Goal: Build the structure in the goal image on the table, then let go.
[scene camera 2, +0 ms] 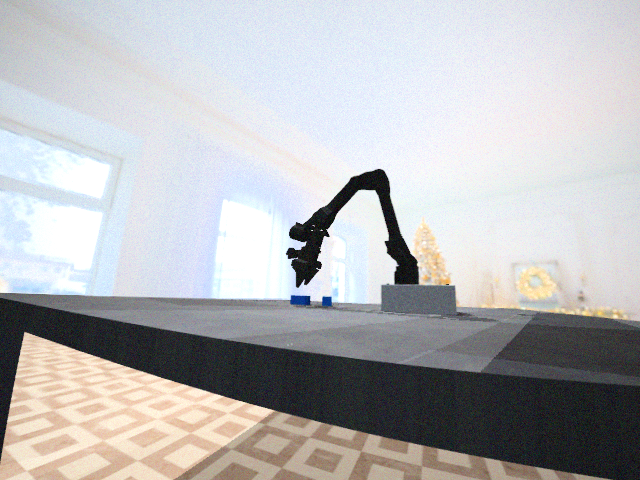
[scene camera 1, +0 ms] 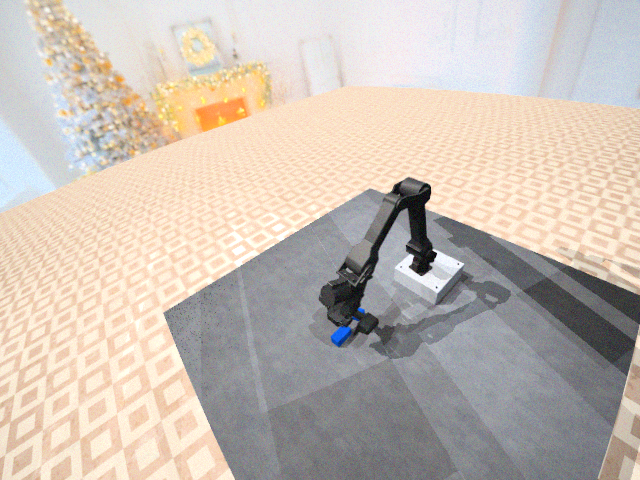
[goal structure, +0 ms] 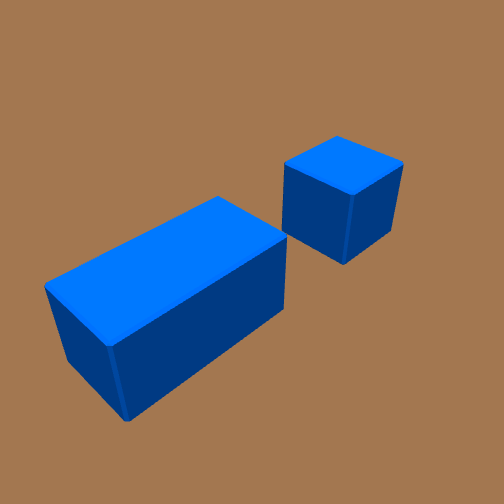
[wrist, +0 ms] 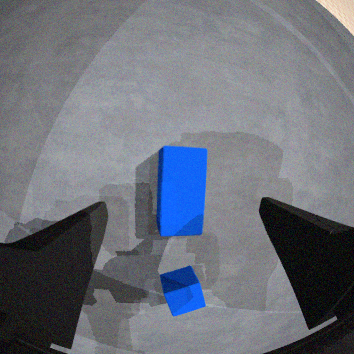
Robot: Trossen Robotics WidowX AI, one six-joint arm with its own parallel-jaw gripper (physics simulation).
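Places are measured from the arm's base along level axes (x down, y right, z back), in millimetres.
Where they show: gripper, fingertip midpoint: [scene camera 2: 301, 286] [scene camera 1: 342, 327] [wrist: 185, 208]; arm's base at its link origin: [scene camera 2: 407, 286] [scene camera 1: 420, 267].
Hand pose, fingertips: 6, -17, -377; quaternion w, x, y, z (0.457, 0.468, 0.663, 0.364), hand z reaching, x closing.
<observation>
Each offset is from my fingertips to the top centre of the thing, as dx, dy, dz. Level surfaces: height alone.
A long blue block {+33, +5, -5} [scene camera 1: 340, 335] [scene camera 2: 299, 300] [wrist: 182, 191] lies flat on the grey table. A small blue cube {+33, +34, +91} [scene camera 1: 360, 311] [scene camera 2: 326, 301] [wrist: 183, 291] sits on the table apart from it, on the side toward the robot's base; in scene camera 1 the arm partly hides it. In the wrist view the cube is turned a little relative to the long block. My gripper [scene camera 2: 301, 285] [wrist: 185, 208] is open and empty, pointing down above the long block, with a gap between the fingertips and the block. In the wrist view the long block shows between and slightly beyond the fingertips.
The arm's white-grey base box [scene camera 1: 435, 279] [scene camera 2: 418, 299] stands on the table {dx +65} [scene camera 1: 330, 413] [scene camera 2: 232, 325], on the cube's side of the blocks. The arm arches from it over the blocks. Shadows of the arm fall across the table. The table's edges show in both scene views.
</observation>
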